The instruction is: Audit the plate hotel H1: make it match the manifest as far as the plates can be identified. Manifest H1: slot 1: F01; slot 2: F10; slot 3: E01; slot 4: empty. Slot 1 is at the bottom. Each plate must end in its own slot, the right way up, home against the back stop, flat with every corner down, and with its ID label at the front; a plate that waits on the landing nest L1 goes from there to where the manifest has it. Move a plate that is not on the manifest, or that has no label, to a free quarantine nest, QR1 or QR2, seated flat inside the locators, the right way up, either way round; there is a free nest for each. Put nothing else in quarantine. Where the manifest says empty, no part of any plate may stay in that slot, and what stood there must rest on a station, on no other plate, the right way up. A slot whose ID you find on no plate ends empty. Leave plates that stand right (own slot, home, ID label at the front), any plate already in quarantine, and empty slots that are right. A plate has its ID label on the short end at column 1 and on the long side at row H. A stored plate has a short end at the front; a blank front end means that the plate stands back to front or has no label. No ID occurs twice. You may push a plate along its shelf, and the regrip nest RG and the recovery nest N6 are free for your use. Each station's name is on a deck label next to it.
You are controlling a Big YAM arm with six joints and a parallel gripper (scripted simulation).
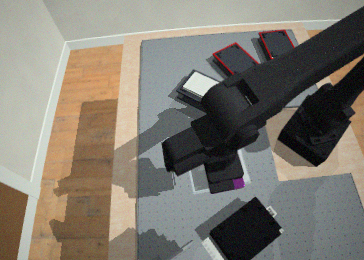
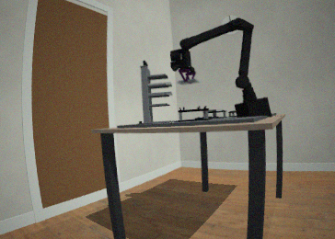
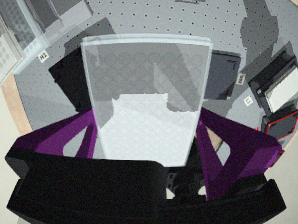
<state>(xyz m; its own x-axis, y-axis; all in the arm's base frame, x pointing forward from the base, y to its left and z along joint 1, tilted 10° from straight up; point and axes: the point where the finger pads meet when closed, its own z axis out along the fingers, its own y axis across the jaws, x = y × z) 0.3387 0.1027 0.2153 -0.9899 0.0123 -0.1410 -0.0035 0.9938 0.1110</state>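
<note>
The red-edged nest lies 21 cm behind my hand, 50 cm to the right of it and 21 cm below it. From my hand the other things lie so: pale plate right at my hand; plate hotel 16 cm ahead, 23 cm to the left, 9 cm below; black nest 7 cm behind, 13 cm to the left, 19 cm below.
</note>
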